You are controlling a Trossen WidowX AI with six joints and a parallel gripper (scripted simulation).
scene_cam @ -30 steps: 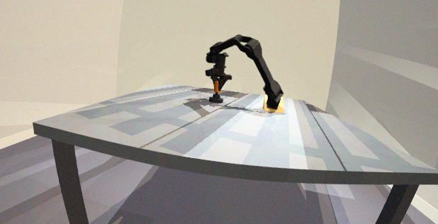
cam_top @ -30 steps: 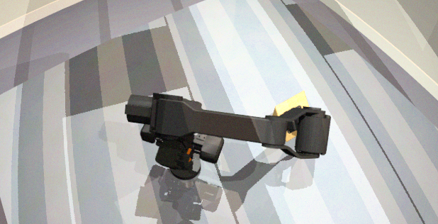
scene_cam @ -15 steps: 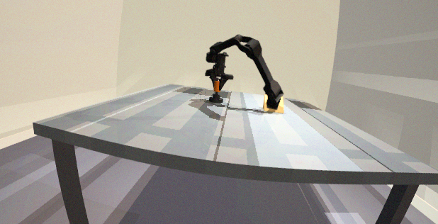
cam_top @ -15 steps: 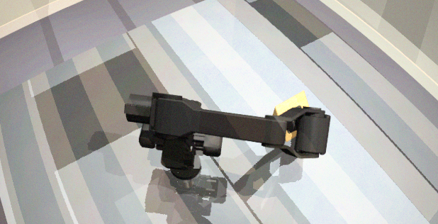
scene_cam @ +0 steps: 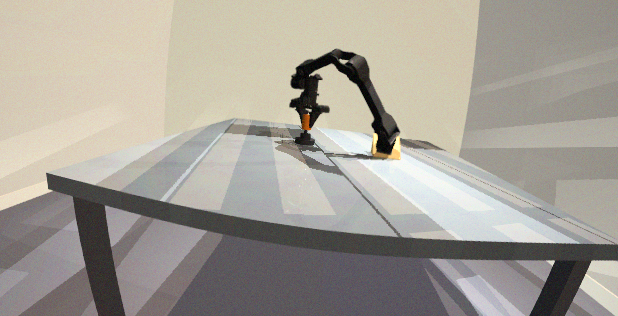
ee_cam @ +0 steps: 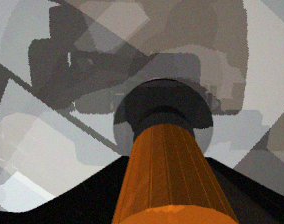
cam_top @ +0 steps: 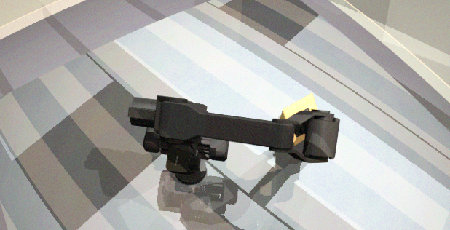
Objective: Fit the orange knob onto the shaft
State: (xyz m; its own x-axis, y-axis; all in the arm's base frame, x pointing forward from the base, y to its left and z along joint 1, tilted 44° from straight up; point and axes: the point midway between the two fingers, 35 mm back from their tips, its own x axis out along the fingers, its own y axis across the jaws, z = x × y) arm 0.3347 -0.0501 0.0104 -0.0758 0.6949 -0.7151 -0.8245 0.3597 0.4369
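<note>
Right now my gripper tip is 20 mm below the orange knob. Also, from my gripper tip: pedestal (40 mm below).
</note>
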